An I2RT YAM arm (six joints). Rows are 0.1 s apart.
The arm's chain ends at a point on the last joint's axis. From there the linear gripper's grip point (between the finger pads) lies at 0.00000 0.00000 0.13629 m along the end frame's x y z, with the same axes.
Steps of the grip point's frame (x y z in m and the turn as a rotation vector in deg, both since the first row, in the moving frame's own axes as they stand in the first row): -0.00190, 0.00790, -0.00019, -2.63, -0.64, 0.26; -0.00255, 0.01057, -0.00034, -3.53, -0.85, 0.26; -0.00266, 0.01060, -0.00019, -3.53, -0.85, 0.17; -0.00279, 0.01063, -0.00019, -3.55, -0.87, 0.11; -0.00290, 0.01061, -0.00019, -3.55, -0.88, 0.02; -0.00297, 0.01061, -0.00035, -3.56, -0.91, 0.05; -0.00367, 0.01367, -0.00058, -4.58, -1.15, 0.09; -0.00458, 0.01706, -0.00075, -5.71, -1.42, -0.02
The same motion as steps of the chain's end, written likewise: -0.00036, 0.00165, -0.00004, -2.63, -0.64, 0.26; -0.00051, 0.00218, -0.00007, -3.53, -0.85, 0.26; -0.00063, 0.00221, 0.00008, -3.53, -0.85, 0.17; -0.00071, 0.00219, 0.00009, -3.55, -0.87, 0.11; -0.00081, 0.00217, 0.00009, -3.55, -0.88, 0.02; -0.00080, 0.00215, -0.00007, -3.56, -0.91, 0.05; -0.00093, 0.00279, -0.00012, -4.58, -1.15, 0.09; -0.00121, 0.00350, -0.00003, -5.71, -1.42, -0.02
